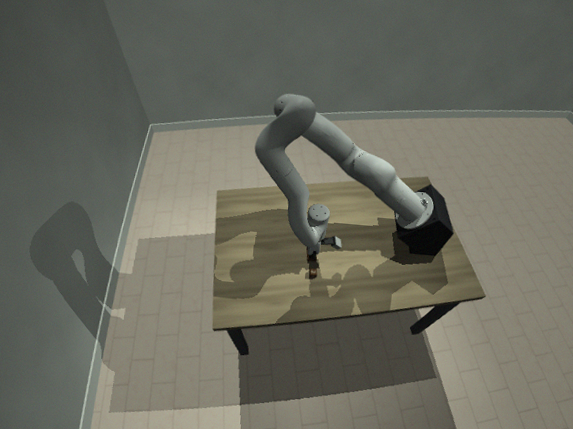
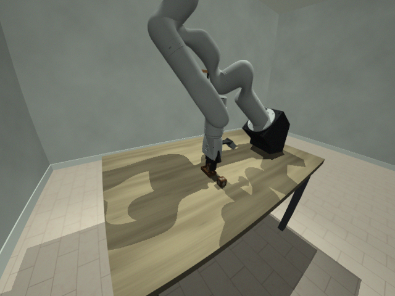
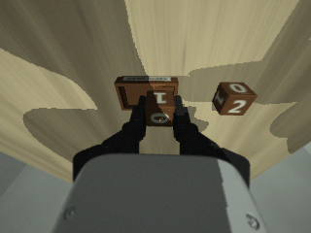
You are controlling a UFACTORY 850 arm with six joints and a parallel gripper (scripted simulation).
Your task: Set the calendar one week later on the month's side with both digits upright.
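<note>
Now: hand 1 cm above the brown digit cube. The rest, counted from my hand: brown tray: 4 cm below, 2 cm to the right.
</note>
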